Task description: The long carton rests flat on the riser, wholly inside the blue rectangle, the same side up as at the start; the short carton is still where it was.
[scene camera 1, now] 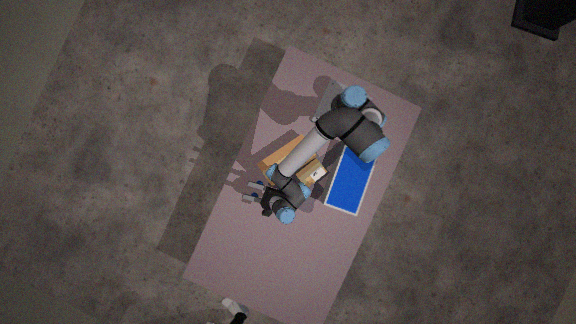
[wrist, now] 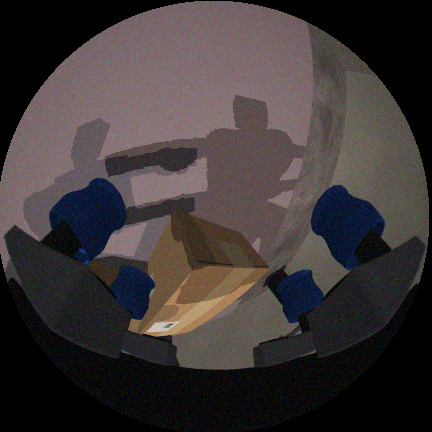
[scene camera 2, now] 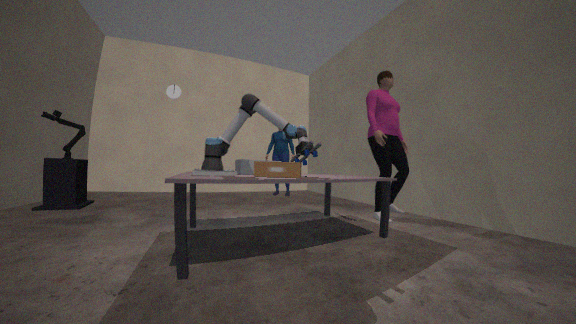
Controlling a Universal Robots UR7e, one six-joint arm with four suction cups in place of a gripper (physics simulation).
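Seen in the pictures: hand, its tool point: [wrist: 218, 258] [scene camera 2: 306, 159]; arm's base, origin of its link: [scene camera 1: 343, 106] [scene camera 2: 212, 169].
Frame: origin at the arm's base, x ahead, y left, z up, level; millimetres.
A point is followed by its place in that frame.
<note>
The long carton [scene camera 1: 281, 154] @[x 380, y -280, z 67 mm] [scene camera 2: 265, 169] @[x 296, y -251, z 15 mm] [wrist: 200, 290] @[x 510, y -279, z 67 mm] lies on the table, partly under the arm in scene camera 1's view. The short carton [scene camera 1: 306, 173] @[x 446, y -115, z 68 mm] [wrist: 103, 272] @[x 505, y -124, z -13 mm], with a white label, lies between it and the riser [scene camera 2: 245, 167] @[x 267, y 45, z 23 mm]. In the wrist view a cup largely hides the short carton. The blue rectangle [scene camera 1: 350, 185] @[x 445, y 139, z 87 mm], edged in white, is on the riser top and carries no carton in its visible part. My gripper [scene camera 1: 257, 190] @[x 605, y -294, z 94 mm] [scene camera 2: 305, 156] @[x 605, y -294, z 94 mm] [wrist: 216, 255] @[x 605, y -294, z 94 mm] is open, tilted, with blue cups. It is above the table beside the long carton's end, holding nothing.
The pink table [scene camera 1: 260, 260] @[x 1040, y -233, z -33 mm] [scene camera 2: 225, 180] @[x -23, y -463, z -39 mm] bears the arm's base. A person in magenta [scene camera 2: 384, 112] stands beyond the table on the right, and a person in blue [scene camera 2: 280, 145] stands behind it. A black stand [scene camera 1: 542, 20] [scene camera 2: 65, 182] is away from the table.
</note>
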